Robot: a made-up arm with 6 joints. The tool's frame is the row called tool.
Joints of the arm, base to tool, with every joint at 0 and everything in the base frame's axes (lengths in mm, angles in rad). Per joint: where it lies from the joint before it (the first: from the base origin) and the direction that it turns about. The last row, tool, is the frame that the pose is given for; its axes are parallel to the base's.
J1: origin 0.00 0.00 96.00 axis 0 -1 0
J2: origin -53.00 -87.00 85.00 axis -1 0 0
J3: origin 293.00 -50.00 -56.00 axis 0 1 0
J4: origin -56.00 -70.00 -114.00 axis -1 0 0
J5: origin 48.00 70.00 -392.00 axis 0 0 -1
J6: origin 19.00 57.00 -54.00 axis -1 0 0
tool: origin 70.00 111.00 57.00
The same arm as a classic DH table. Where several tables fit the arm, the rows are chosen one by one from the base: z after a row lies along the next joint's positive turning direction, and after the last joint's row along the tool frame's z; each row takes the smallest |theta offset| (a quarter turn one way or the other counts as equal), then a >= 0, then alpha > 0; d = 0 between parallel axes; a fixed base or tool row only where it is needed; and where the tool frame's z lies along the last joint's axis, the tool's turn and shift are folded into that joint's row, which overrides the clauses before.
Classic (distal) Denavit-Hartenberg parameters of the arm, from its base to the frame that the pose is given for. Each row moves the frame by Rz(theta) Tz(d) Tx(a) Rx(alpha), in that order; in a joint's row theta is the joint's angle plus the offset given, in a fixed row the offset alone. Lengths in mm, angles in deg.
base (fixed): a 0; alpha 90; d 96; theta_offset 0
J1: a 85; alpha -90; d 87; theta_offset 90
J2: a -56; alpha -90; d -240; theta_offset 0
J3: a -114; alpha 90; d -120; theta_offset 0
J4: a 70; alpha -90; d 8; theta_offset 90
J5: a 57; alpha 90; d 446; theta_offset 0
J6: a 111; alpha 90; d -89; theta_offset 0
tool (fixed): a 0; alpha 0; d 57; theta_offset -90

